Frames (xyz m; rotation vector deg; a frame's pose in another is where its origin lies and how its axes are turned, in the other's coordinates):
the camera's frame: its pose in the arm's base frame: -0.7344 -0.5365 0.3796 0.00 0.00 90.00
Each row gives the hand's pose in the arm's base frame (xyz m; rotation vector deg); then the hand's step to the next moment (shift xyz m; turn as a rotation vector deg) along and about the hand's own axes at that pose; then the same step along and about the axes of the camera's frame.
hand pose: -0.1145 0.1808 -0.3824 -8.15 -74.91 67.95
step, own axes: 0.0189 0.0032 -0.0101 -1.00 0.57 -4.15
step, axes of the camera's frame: 0.0204 -0.0025 0.0069 1.66 -3.13 -2.45
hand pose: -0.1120 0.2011 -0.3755 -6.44 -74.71 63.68
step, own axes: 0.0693 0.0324 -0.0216 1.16 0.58 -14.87
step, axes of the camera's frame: 0.0758 0.0114 0.0211 8.52 -11.39 -4.52
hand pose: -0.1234 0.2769 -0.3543 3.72 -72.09 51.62
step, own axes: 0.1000 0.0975 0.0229 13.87 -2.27 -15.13
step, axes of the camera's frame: 0.1083 0.0756 0.0507 13.72 -13.65 7.21
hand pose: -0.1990 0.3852 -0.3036 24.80 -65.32 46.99
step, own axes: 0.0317 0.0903 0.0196 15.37 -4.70 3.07
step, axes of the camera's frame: 0.0557 0.0752 0.0279 0.26 -4.41 15.76
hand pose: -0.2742 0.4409 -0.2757 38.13 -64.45 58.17
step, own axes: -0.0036 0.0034 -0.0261 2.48 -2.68 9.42
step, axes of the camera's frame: 0.0225 -0.0073 -0.0120 -8.37 1.20 5.53
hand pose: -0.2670 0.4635 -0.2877 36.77 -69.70 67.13
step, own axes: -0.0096 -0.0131 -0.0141 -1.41 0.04 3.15
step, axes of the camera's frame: 0.0050 -0.0181 -0.0105 -3.24 1.09 -0.43
